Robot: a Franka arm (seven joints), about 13 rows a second.
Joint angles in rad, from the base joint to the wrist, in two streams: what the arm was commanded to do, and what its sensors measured. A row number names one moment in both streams.
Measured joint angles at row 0: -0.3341, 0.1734, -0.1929, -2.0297, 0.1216, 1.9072, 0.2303
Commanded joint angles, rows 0 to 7: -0.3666, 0.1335, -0.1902, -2.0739, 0.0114, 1.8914, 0.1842; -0.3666, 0.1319, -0.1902, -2.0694, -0.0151, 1.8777, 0.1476; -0.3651, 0.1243, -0.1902, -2.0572, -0.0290, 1.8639, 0.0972; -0.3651, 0.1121, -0.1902, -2.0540, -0.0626, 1.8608, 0.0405; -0.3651, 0.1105, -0.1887, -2.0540, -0.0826, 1.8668, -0.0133; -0.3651, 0.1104, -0.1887, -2.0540, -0.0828, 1.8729, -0.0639; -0.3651, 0.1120, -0.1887, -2.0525, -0.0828, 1.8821, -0.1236; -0.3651, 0.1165, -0.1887, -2.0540, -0.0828, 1.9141, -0.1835
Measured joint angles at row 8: -0.3602, 0.1336, -0.1951, -2.0413, -0.0660, 1.8893, -0.0910
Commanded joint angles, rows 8 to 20: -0.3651, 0.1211, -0.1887, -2.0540, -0.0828, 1.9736, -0.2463; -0.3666, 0.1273, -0.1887, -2.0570, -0.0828, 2.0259, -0.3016; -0.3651, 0.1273, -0.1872, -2.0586, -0.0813, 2.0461, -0.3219; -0.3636, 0.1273, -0.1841, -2.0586, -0.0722, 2.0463, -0.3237; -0.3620, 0.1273, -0.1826, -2.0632, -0.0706, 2.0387, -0.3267; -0.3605, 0.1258, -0.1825, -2.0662, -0.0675, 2.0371, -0.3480; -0.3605, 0.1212, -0.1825, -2.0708, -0.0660, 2.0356, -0.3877; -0.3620, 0.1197, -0.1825, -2.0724, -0.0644, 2.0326, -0.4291; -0.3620, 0.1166, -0.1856, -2.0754, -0.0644, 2.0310, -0.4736; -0.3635, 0.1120, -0.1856, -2.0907, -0.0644, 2.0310, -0.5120; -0.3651, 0.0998, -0.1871, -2.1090, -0.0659, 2.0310, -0.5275; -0.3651, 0.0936, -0.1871, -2.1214, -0.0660, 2.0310, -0.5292; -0.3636, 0.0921, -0.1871, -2.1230, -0.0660, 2.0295, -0.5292
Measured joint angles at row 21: -0.3595, 0.1339, -0.1907, -2.0786, -0.0666, 2.0166, -0.5070
